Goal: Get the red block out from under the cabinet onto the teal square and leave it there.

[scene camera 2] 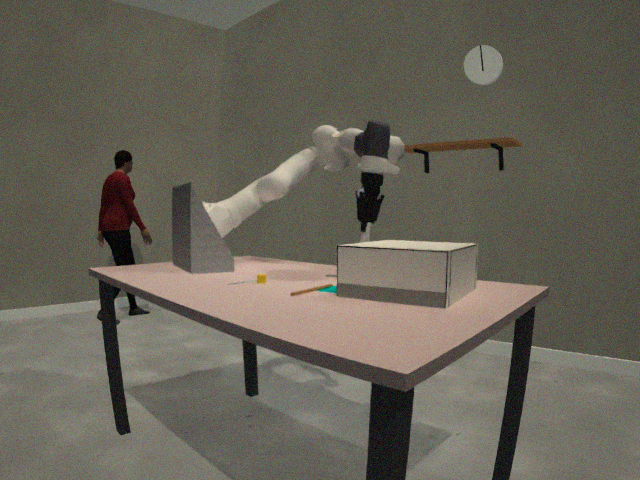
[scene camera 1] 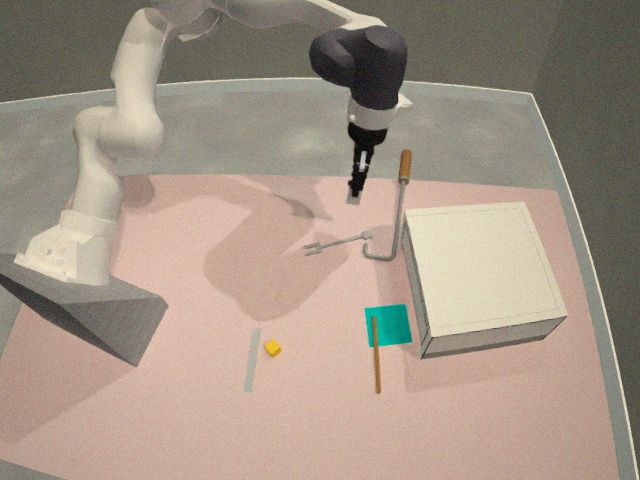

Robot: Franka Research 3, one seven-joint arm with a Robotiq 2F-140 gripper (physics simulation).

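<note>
The red block does not show in either view. The cream cabinet (scene camera 1: 485, 263) (scene camera 2: 392, 263) stands at the right of the table. The teal square (scene camera 1: 393, 325) (scene camera 2: 327, 289) lies just left of it, and a thin brown stick (scene camera 1: 377, 361) (scene camera 2: 310, 290) lies partly across the square. A hooked metal tool (scene camera 1: 399, 217) with an orange-brown handle lies along the cabinet's left side; its bent end is toward the front and its handle reaches past the table's back edge in the view. My gripper (scene camera 1: 354, 197) (scene camera 2: 365, 235) is shut and empty, above the table's back part, left of the handle.
A grey fork-ended tool (scene camera 1: 338, 241) lies left of the hook's bent end. A yellow cube (scene camera 1: 272, 348) (scene camera 2: 261, 279) and a flat grey strip (scene camera 1: 252, 360) lie left of the stick. The grey wedge-shaped base (scene camera 1: 116, 320) (scene camera 2: 206, 242) carries the arm at the left.
</note>
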